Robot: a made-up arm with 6 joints.
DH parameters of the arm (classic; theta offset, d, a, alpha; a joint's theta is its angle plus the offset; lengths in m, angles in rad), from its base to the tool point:
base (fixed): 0 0.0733 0 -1.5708
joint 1: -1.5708 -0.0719 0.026 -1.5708
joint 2: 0 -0.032 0.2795 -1.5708
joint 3: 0 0.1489 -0.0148 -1.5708
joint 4: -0.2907 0 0.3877 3.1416
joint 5: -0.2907 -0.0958 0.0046 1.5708
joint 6: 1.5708 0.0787 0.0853 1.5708
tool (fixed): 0 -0.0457 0 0
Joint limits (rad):
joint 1: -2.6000..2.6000
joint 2: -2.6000..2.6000
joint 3: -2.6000..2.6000
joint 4: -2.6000..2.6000
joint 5: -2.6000..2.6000
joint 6: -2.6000..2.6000
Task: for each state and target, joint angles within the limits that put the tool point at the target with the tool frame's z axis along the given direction. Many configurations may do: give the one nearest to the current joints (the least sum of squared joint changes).
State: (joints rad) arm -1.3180 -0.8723 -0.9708 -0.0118 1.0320 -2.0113
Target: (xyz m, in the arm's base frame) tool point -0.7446 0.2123 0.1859 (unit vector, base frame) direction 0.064 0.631 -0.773
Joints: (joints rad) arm -1.7573 -0.8421 -0.8131 -0.0308 1.0331 -1.9955
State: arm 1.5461 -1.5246 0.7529 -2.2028 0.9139 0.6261
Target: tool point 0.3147 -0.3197 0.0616 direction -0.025 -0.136 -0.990
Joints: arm 1.3685 -0.8682 0.5667 -2.4901 0.7646 0.7491
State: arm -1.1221 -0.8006 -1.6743 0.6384 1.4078 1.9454
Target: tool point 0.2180 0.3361 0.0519 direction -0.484 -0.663 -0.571
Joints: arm -0.6301 -1.3351 -2.0922 1.3039 1.3607 1.8648
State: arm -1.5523 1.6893 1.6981 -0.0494 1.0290 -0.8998
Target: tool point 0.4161 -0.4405 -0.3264 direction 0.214 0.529 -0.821
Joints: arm -1.5597 2.0183 0.9596 -0.0287 0.7317 -0.8969
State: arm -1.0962 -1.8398 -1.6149 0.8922 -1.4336 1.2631
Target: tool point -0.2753 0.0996 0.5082 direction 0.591 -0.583 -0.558
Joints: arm -1.2320 -1.1145 -1.7361 0.2942 -1.7013 1.1043
